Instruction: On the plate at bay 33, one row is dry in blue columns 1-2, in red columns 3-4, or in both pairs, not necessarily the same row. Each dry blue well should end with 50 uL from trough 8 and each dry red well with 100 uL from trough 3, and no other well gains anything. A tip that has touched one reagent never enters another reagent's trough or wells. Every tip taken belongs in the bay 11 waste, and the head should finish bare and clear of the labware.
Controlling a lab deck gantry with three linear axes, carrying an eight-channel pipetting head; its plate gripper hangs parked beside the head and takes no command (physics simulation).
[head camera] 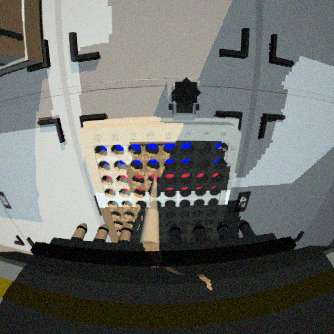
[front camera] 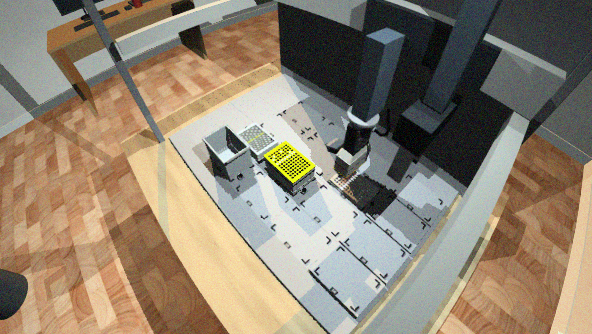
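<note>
The plate lies under the pipetting head. In the head view, blue shows in columns 1-2 except the dark second row from the right; column 3 shows red along the row. Column 4 shows red at several wells; its two leftmost look dark, and one is covered by the tip. One pale tip is on the fourth nozzle from the left, its end over the red columns; its height and contents are unclear. The parked plate gripper hangs beside the head, seemingly open and empty. The trough reservoir stands at the back left.
The tall grey waste bin stands left of the yellow tip rack. The rack stands between the reservoir and the plate. A brown box corner shows at the head view's upper left. Black corner brackets mark deck bays.
</note>
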